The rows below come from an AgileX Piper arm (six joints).
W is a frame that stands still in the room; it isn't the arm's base.
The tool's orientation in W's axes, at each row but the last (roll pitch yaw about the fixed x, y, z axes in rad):
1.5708 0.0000 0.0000
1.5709 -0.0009 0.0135
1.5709 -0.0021 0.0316
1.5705 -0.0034 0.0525
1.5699 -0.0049 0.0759
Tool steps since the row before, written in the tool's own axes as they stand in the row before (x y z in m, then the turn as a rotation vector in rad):
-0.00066 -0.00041 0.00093 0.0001 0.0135 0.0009
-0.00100 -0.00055 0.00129 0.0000 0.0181 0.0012
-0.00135 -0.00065 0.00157 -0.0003 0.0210 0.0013
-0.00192 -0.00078 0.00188 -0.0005 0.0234 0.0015
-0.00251 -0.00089 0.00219 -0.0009 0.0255 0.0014
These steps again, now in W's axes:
-0.00066 -0.00093 -0.00041 0.0001 -0.0009 0.0135
-0.00098 -0.00130 -0.00055 0.0000 -0.0012 0.0181
-0.00130 -0.00161 -0.00065 -0.0003 -0.0013 0.0210
-0.00182 -0.00198 -0.00079 -0.0005 -0.0015 0.0234
-0.00233 -0.00237 -0.00090 -0.0009 -0.0015 0.0255

